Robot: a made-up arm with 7 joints.
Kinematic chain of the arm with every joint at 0, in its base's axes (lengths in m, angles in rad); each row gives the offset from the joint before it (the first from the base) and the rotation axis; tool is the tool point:
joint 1: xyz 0 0 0.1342 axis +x
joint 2: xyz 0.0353 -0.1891 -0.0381 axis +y
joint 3: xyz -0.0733 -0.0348 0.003 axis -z
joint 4: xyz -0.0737 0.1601 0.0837 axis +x
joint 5: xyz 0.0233 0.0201 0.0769 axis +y
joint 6: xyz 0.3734 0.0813 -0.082 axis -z
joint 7: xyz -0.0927 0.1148 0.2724 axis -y
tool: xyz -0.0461 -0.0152 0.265
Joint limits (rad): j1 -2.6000..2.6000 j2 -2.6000..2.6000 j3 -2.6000..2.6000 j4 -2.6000..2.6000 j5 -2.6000..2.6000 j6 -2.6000..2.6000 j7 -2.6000..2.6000
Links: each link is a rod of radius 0.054 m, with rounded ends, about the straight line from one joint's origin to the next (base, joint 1, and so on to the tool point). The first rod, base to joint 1, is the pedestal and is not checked.
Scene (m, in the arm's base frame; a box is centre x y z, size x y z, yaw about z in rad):
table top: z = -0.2
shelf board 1: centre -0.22 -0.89 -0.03 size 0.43 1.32 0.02 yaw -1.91
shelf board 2: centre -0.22 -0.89 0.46 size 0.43 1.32 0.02 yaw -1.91
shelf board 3: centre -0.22 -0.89 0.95 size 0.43 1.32 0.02 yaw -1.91
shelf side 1: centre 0.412 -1.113 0.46 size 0.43 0.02 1 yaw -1.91
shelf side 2: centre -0.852 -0.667 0.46 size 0.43 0.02 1 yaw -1.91
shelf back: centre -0.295 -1.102 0.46 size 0.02 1.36 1 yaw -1.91
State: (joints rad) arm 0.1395 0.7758 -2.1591 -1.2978 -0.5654 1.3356 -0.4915
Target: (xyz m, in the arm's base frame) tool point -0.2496 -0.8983 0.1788
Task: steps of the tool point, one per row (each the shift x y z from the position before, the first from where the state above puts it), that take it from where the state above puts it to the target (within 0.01 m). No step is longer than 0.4 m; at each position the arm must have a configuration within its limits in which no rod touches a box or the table.
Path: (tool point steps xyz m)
1: -0.0385 0.1191 -0.0325
2: 0.0073 0.1275 -0.0317
3: -0.0862 0.0586 -0.1749
4: -0.0335 0.0972 -0.1360
5: 0.1127 -0.3340 -0.0380
6: 0.2625 -0.2590 -0.1194

